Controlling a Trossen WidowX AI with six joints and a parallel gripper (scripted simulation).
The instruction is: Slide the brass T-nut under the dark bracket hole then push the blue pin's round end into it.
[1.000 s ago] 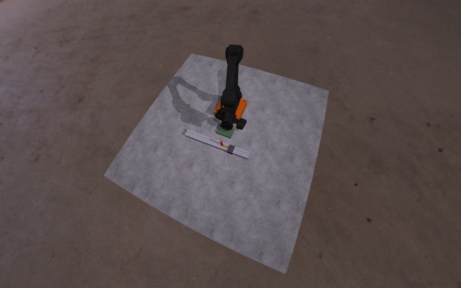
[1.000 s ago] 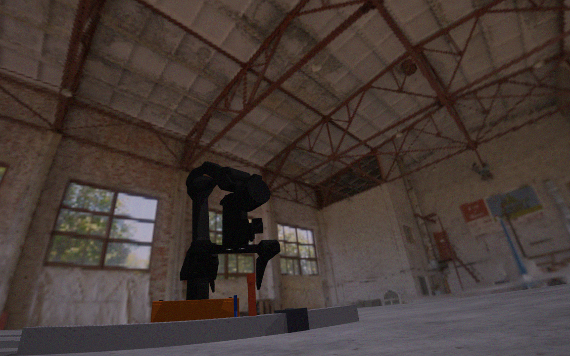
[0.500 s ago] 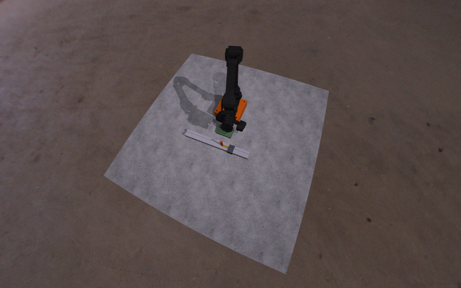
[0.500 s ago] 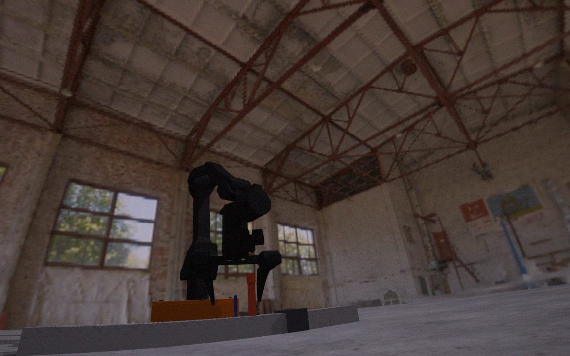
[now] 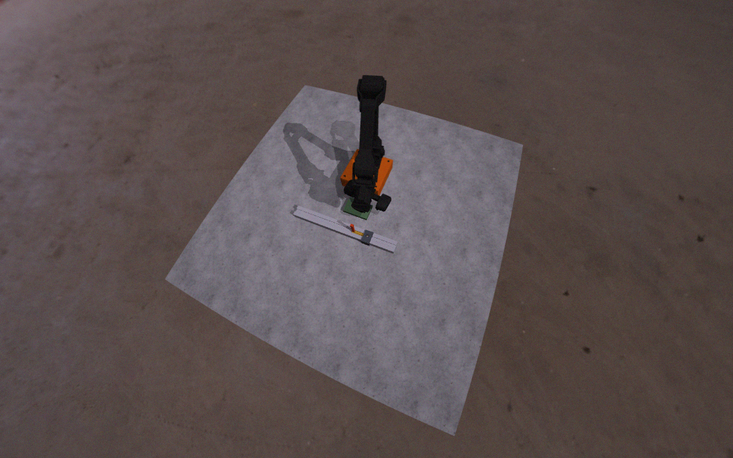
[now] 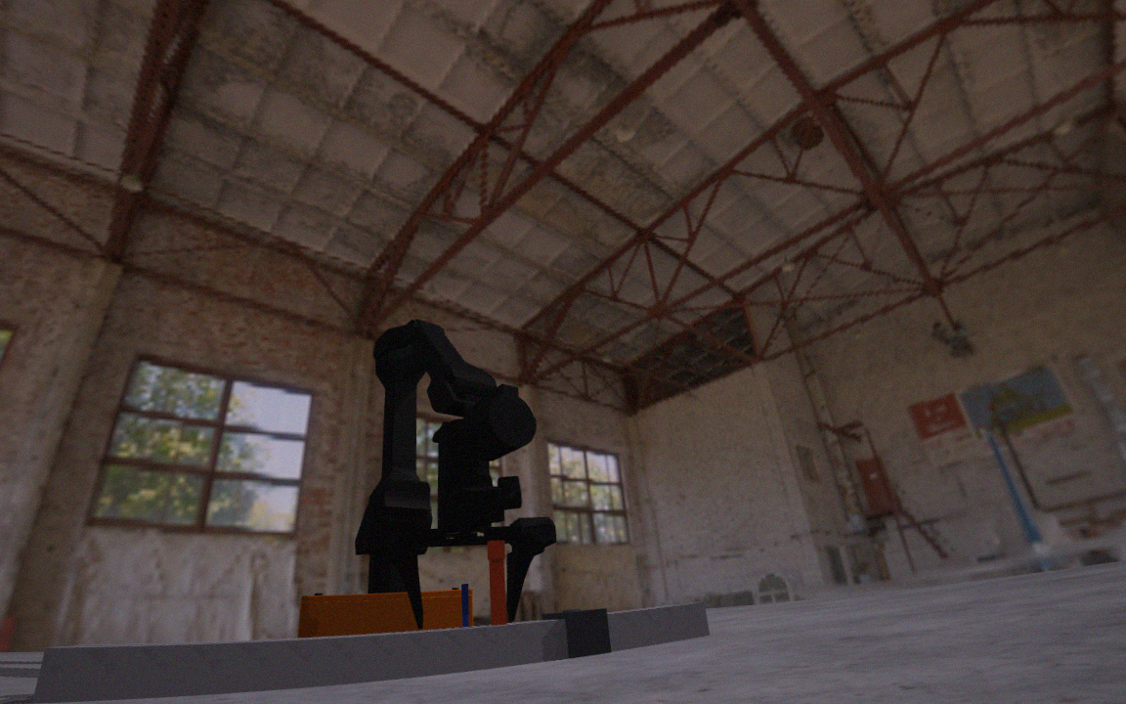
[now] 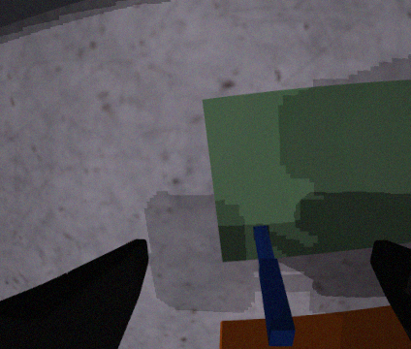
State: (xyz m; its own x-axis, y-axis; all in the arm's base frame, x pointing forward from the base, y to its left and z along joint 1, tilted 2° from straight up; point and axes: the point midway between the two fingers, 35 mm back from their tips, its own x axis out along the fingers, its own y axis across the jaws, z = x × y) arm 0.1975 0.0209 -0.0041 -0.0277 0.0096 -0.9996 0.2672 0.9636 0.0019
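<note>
My gripper tip is now right at the blue pin. The rest, counted from my gripper tip: green tray (2 cm to the right, 2 cm below, 1 cm ahead).
</note>
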